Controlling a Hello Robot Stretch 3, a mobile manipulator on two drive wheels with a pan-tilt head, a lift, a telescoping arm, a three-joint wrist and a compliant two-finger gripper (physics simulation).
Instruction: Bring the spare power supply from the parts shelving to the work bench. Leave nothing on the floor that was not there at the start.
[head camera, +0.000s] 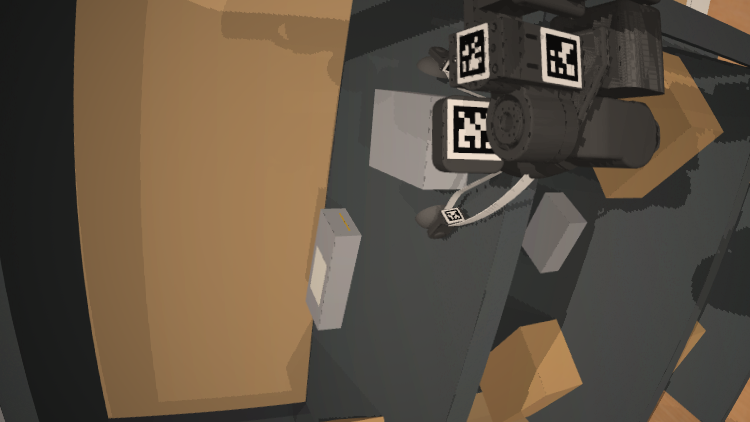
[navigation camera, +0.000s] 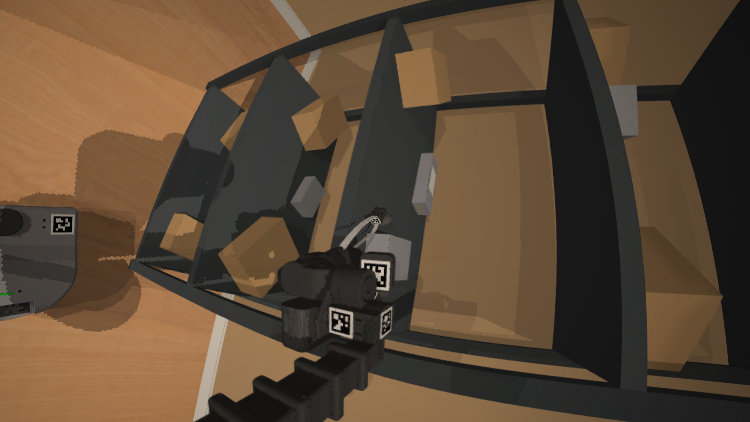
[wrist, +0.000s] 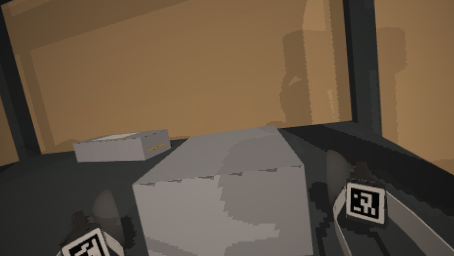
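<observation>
A plain grey box sits on a dark board of the parts shelving. My gripper is open, with one finger on each side of this box; in the wrist view there are gaps beside both fingertips. A flatter grey box with a pale label and a yellow stripe lies farther back on the same board, outside the fingers. I cannot tell by name which box is the spare power supply. The work bench does not show.
Brown boxes and a small grey box are on other levels. Another brown box stands on the same board. Shelf posts flank the bay. My base stands on the wooden floor.
</observation>
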